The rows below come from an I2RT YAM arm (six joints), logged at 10 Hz.
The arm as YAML. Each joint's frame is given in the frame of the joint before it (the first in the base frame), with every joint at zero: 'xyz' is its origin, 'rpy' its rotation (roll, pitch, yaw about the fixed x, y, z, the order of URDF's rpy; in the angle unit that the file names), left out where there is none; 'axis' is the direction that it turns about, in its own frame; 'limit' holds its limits. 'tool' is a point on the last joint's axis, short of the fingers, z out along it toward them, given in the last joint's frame.
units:
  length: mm
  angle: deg
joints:
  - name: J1
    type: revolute
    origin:
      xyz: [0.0, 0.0, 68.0]
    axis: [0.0, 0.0, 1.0]
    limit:
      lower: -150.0
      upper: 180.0
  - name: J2
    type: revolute
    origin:
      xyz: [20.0, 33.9, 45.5]
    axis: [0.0, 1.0, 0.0]
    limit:
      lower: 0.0
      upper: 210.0
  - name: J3
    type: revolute
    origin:
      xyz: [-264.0, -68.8, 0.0]
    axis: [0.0, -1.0, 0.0]
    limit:
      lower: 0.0
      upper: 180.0
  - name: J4
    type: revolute
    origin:
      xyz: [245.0, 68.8, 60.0]
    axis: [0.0, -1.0, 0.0]
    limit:
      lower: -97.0
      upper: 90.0
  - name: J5
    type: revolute
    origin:
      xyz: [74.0, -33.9, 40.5]
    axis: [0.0, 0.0, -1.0]
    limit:
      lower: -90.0
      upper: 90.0
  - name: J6
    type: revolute
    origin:
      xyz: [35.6, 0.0, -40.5]
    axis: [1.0, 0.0, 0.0]
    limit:
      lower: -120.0
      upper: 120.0
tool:
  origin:
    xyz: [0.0, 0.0, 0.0]
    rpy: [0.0, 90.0, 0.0]
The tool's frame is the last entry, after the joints.
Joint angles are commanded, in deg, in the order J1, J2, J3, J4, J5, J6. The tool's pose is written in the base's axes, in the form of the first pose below.
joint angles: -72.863 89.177 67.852 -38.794 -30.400 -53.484
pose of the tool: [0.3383 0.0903 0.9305 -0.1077 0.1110 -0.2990 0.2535]
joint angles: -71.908 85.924 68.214 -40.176 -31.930 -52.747
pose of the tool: [0.3576 0.0788 0.9237 -0.1128 0.1136 -0.2872 0.2712]
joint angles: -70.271 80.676 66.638 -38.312 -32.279 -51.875
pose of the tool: [0.3802 0.0568 0.9119 -0.1440 0.1168 -0.2694 0.2904]
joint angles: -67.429 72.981 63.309 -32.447 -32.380 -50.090
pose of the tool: [0.4200 0.0205 0.8847 -0.2010 0.1218 -0.2434 0.3141]
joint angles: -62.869 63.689 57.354 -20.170 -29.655 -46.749
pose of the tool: [0.4710 -0.0181 0.8328 -0.2903 0.1283 -0.2118 0.3359]
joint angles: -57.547 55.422 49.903 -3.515 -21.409 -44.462
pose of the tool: [0.5112 -0.0346 0.7562 -0.4069 0.1320 -0.1834 0.3502]
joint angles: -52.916 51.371 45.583 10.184 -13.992 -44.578
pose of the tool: [0.5424 -0.0401 0.6791 -0.4929 0.1354 -0.1649 0.3630]
